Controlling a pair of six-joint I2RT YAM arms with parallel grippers.
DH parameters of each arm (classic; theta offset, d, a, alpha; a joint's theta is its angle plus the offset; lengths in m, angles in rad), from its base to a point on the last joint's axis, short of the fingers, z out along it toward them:
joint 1: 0 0.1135 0.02 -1.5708
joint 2: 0 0 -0.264 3.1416
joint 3: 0.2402 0 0.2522 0
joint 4: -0.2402 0 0.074 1.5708
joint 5: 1.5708 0 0 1.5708
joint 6: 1.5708 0.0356 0 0
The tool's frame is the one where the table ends.
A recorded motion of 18 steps. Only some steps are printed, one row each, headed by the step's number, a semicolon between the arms.
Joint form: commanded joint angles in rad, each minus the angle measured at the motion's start. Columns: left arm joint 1, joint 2, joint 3, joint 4, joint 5, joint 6; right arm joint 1, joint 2, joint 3, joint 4, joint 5, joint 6.
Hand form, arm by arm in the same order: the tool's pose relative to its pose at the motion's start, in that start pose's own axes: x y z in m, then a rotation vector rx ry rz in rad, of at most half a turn. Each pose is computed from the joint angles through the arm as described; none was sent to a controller.
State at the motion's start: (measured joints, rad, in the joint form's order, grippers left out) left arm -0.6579 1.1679 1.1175 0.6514 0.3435 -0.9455; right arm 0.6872 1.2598 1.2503 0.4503 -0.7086 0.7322
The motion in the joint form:
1: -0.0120 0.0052 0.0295 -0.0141 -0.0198 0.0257; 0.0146 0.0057 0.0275 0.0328 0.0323 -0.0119
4: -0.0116 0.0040 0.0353 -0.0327 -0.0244 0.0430; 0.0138 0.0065 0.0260 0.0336 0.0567 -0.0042
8: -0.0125 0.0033 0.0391 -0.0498 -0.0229 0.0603; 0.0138 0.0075 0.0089 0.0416 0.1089 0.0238
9: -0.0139 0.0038 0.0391 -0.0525 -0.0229 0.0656; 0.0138 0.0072 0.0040 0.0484 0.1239 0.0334
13: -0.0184 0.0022 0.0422 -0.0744 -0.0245 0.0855; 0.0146 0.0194 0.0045 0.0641 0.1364 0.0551
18: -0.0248 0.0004 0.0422 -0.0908 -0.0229 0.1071; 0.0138 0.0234 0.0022 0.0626 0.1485 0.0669
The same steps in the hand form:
1: -0.0031 -0.0059 0.0044 0.0036 -0.0151 0.0226; -0.0078 0.0077 0.0042 -0.0163 -0.0474 -0.0417
4: -0.0036 -0.0060 0.0047 -0.0083 -0.0123 0.0363; -0.0080 0.0064 0.0041 0.0029 -0.0633 -0.0328
8: -0.0033 -0.0059 0.0050 -0.0163 -0.0033 0.0491; -0.0048 0.0016 0.0035 0.0454 -0.0932 0.0025
9: -0.0028 -0.0057 0.0052 -0.0178 -0.0006 0.0527; -0.0044 0.0008 0.0032 0.0546 -0.1051 0.0110
13: -0.0016 -0.0058 0.0055 -0.0286 0.0109 0.0647; -0.0035 -0.0026 0.0053 0.0595 -0.1164 0.0309
18: 0.0004 -0.0060 0.0056 -0.0339 0.0247 0.0783; -0.0023 -0.0050 0.0056 0.0725 -0.1210 0.0472

